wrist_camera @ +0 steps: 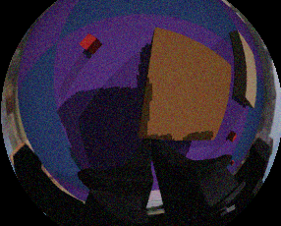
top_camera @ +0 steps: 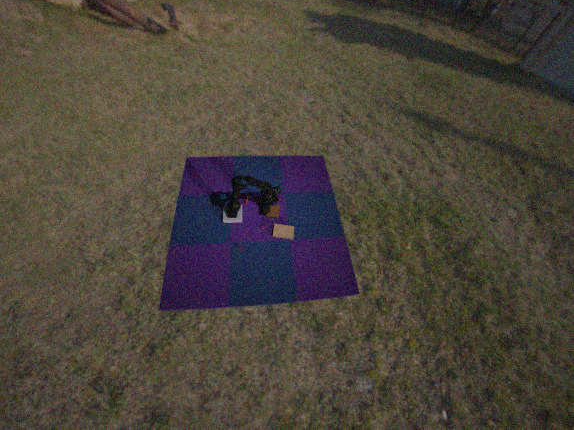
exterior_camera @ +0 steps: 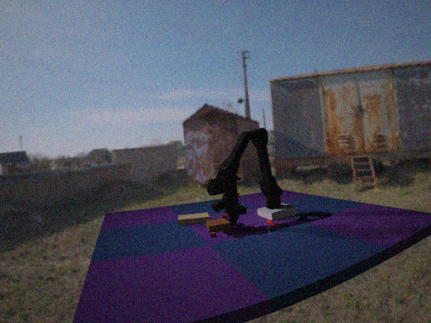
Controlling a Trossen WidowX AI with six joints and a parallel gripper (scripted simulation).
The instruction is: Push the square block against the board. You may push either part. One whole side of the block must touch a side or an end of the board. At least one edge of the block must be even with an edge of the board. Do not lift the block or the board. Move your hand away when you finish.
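The square block lies 50 mm ahead of my gripper tip, 40 mm to the right of it and 10 mm above it. From my gripper tip the other things lie so: board (220 mm to the right, 130 mm ahead, 10 mm above).
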